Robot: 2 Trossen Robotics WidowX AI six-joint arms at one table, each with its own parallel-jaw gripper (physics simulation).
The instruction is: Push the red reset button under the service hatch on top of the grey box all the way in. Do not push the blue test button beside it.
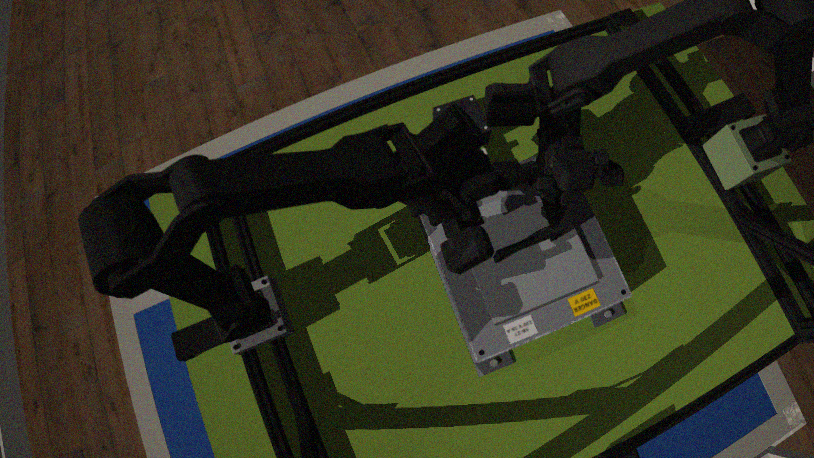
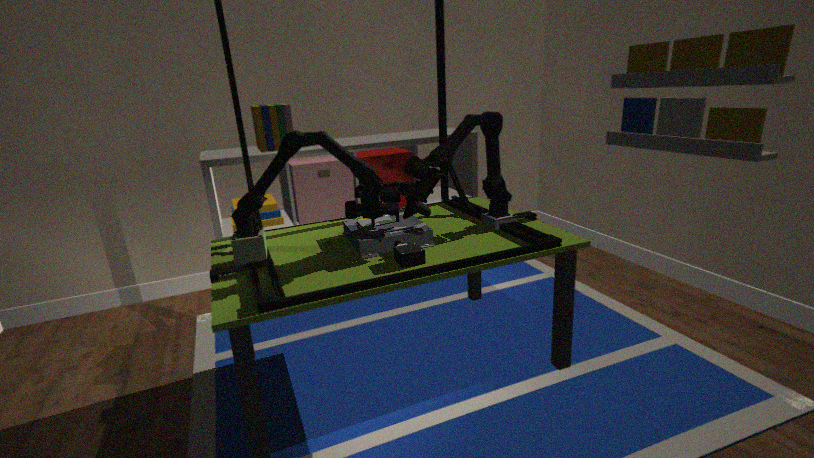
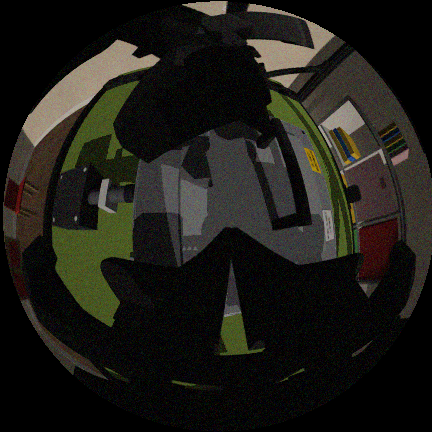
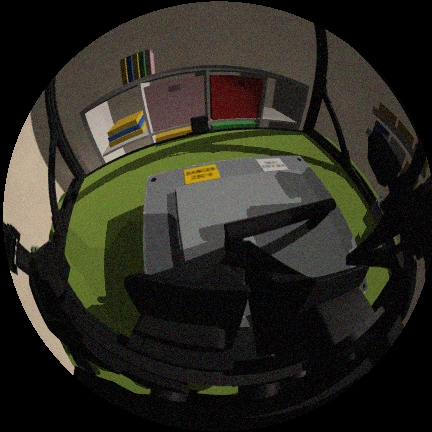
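Observation:
The grey box [image 1: 541,291] [image 2: 378,243] [image 3: 238,193] [image 4: 241,177] stands on the green table [image 1: 382,341] [image 2: 314,268]. Its top carries a hatch panel with a black U-shaped handle [image 1: 523,247] [image 3: 292,220] [image 4: 278,219] and a yellow danger label [image 1: 583,302] [image 4: 201,174]. My left gripper [image 1: 468,256] [image 2: 414,211] [image 3: 230,233] is shut and empty, low over the box's near-left part beside the handle. My right gripper [image 1: 564,223] [image 2: 373,218] [image 4: 241,245] is shut and empty, right at the handle over the hatch.
A small dark block [image 2: 410,254] [image 4: 198,123] sits on the table next to the box's labelled side. Black frame rails [image 1: 269,400] [image 2: 532,236] run along the table edges. A shelf with a pink box [image 2: 321,186] and a red box [image 2: 387,164] stands behind the table.

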